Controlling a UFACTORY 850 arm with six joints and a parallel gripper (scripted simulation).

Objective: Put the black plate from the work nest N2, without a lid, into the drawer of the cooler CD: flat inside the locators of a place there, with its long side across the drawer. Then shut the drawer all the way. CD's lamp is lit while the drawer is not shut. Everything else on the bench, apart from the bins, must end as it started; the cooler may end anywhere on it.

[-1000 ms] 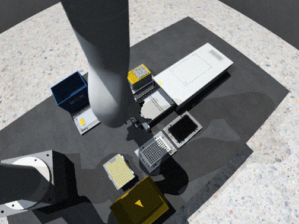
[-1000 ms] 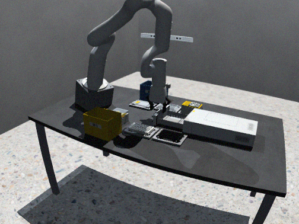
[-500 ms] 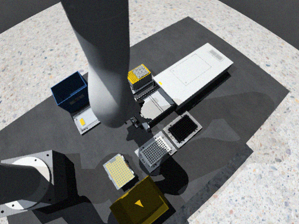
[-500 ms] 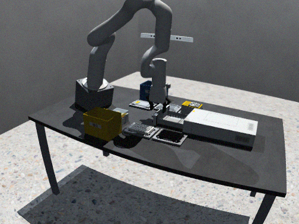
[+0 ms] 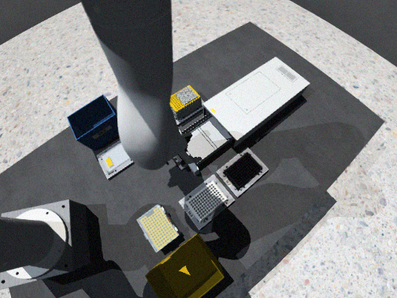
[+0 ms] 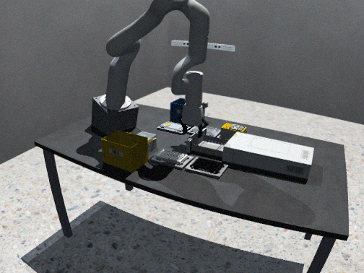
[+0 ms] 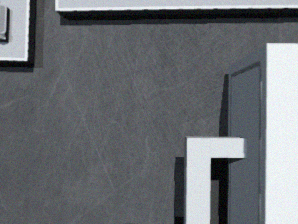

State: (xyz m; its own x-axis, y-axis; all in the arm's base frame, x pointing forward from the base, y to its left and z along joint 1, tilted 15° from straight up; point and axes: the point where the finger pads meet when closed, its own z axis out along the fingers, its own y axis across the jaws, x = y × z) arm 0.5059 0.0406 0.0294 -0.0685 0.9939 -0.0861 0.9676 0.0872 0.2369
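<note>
My gripper is now 18 cm short of the black plate, 18 cm to the left of it and 5 cm above it. The rest, counted from my hand: drawer (12 cm ahead, 1 cm to the left, 3 cm below); then white plate (1 cm ahead, 20 cm to the right, 5 cm below); then yellow-rimmed tip box (14 cm ahead, 19 cm to the left, 1 cm below).
</note>
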